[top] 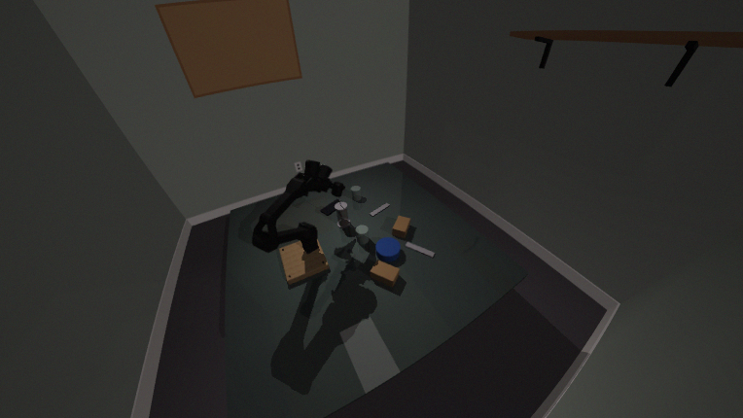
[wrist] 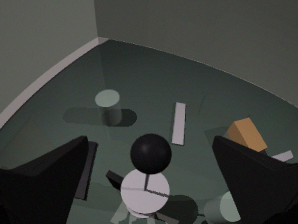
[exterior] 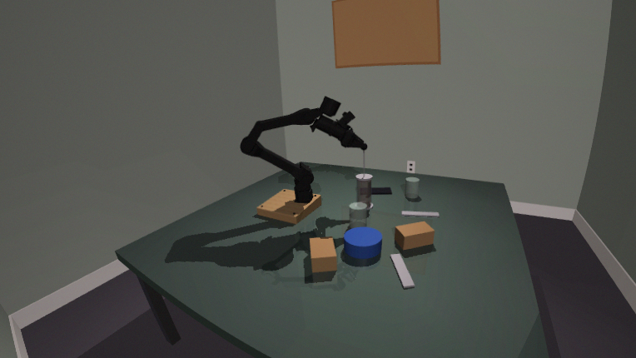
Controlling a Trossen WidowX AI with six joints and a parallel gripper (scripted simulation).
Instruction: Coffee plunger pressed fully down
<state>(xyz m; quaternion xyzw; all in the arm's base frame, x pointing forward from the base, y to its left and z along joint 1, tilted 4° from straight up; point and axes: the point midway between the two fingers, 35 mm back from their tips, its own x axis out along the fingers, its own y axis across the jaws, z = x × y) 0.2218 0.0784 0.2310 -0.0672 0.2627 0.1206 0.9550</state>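
The coffee press lies 140 mm below my gripper tip and 20 mm to the left of it. From my gripper tip the other things lie so: dark flat slab: 260 mm below, 170 mm to the left, 20 mm ahead; blue disc: 320 mm to the right, 240 mm below, 40 mm ahead.
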